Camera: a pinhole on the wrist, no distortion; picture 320 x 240 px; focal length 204.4 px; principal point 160.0 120.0 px. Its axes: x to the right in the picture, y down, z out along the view. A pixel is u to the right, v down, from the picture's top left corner.
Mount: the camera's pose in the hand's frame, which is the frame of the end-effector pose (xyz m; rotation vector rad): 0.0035 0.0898 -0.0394 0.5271 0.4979 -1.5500
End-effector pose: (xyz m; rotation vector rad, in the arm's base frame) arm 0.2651 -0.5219 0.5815 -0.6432 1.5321 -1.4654
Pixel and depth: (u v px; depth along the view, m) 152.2 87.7 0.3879
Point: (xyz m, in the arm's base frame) 0.5091 -0.6238 0.7520
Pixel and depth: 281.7 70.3 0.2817
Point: 0.3291 -0.5311 0.8126
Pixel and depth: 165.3 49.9 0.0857
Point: 0.3096 -0.5052 0.5551
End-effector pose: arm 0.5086 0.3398 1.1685 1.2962 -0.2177 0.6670
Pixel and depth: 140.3 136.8 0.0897
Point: 0.4994 0.3127 1.2175
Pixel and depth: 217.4 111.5 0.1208
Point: 0.5170 0.3028 1.1673
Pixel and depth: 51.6 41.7 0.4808
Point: 0.4603 -0.1861 1.2214
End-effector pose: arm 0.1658 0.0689 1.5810 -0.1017 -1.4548 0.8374
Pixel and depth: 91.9 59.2 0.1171
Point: 0.0779 0.0551 1.5383
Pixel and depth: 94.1 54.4 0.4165
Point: -0.1305 -0.1994 1.5550
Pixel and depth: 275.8 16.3 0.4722
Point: 0.2129 -0.4334 1.6104
